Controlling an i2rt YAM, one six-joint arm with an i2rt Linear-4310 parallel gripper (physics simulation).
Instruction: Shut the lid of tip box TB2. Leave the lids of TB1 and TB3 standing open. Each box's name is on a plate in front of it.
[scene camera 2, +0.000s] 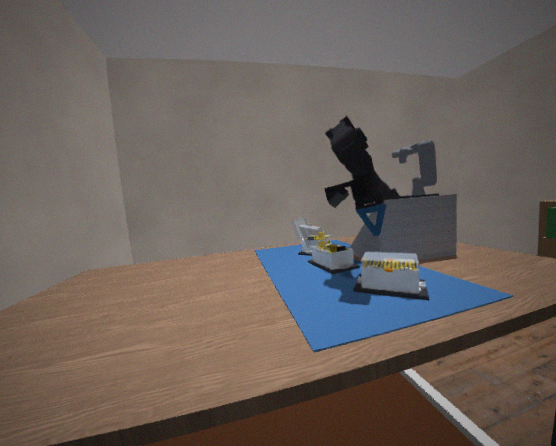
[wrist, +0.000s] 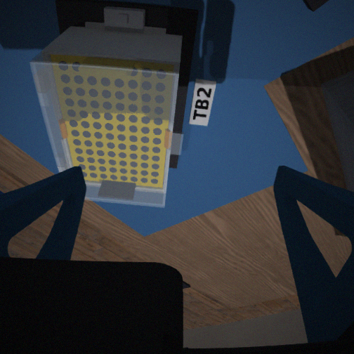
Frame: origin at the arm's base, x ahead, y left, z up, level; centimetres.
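Where they show: gripper, fingertip midpoint: (scene camera 2: 376, 233); arm's base at its link origin: (scene camera 2: 401, 222).
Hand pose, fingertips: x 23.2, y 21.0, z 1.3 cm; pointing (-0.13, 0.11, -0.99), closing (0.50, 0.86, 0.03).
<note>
Things, the pixels of their centre, and the offset from my fingertips. "spot": a spot on its surface instead. Level surfaces: height alone.
- Tip box TB2 at the middle of its body: (scene camera 2: 389, 270) dx -0.4, dy +4.7, dz -9.0 cm
- middle tip box at the middle of its body: (scene camera 2: 334, 255) dx +5.5, dy -17.1, dz -9.5 cm
- farthest box at a spot on its surface: (scene camera 2: 307, 244) spot: dx +14.2, dy -19.8, dz -5.4 cm
- blue mat at its surface level: dz -12.8 cm
- wooden table at its surface level: dz -13.1 cm
Tip box TB2 (scene camera 2: 390, 280) (wrist: 115, 140) has its clear lid (scene camera 2: 390, 257) (wrist: 106, 195) down over the yellow tip rack, and the lid looks level and shut. Its name plate (wrist: 202, 102) reads TB2 in the wrist view. My gripper (scene camera 2: 376, 231) (wrist: 179, 176) is open with nothing between its fingers, above and apart from the box. Behind TB2 in the scene view stands a middle tip box (scene camera 2: 332, 259) with yellow tips; I cannot clearly make out its lid. The farthest box (scene camera 2: 307, 244) has its clear lid (scene camera 2: 298, 228) standing open. Their names cannot be read.
The boxes stand on a blue mat (scene camera 2: 330, 325) (wrist: 240, 145) on the wooden table (scene camera 2: 175, 325). A large grey block (scene camera 2: 422, 227) stands at the mat's far right side, close to the arm. The table's front edge runs below the mat in the scene view.
</note>
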